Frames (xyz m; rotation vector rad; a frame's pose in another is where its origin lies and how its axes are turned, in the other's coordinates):
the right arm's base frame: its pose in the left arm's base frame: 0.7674 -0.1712 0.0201 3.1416 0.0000 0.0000
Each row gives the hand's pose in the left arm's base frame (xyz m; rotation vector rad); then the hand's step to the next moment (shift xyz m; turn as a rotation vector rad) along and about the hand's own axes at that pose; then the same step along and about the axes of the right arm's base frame.
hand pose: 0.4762 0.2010 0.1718 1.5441 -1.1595 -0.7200
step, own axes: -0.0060 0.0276 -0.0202 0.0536 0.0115 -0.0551
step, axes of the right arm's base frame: 0.0071 -0.0129 -0.0314 0.0640 0.0293 -0.0329
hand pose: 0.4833 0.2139 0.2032 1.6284 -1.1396 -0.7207
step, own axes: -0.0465 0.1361 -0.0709 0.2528 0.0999 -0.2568
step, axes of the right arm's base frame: -0.0029 -0.0595 -0.1489 0.2838 0.1429 -0.1972
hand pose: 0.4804 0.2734 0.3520 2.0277 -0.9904 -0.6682
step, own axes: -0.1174 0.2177 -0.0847 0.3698 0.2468 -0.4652
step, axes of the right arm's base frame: -0.0960 -0.0429 -0.2394 0.4372 0.2132 -0.4212
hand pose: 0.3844 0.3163 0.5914 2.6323 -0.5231 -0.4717
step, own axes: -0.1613 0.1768 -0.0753 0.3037 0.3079 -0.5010
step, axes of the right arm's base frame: -0.1611 0.0560 -0.1840 0.3764 0.2249 -0.4957
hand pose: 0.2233 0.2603 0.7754 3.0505 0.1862 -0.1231
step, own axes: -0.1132 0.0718 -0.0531 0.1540 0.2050 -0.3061
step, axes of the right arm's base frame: -0.0991 0.0797 -0.0680 0.2009 0.1578 -0.3069
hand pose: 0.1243 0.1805 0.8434 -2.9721 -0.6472 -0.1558
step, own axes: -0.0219 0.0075 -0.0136 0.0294 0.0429 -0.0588
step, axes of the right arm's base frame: -0.0178 0.0173 -0.0103 0.0399 0.0336 -0.0587
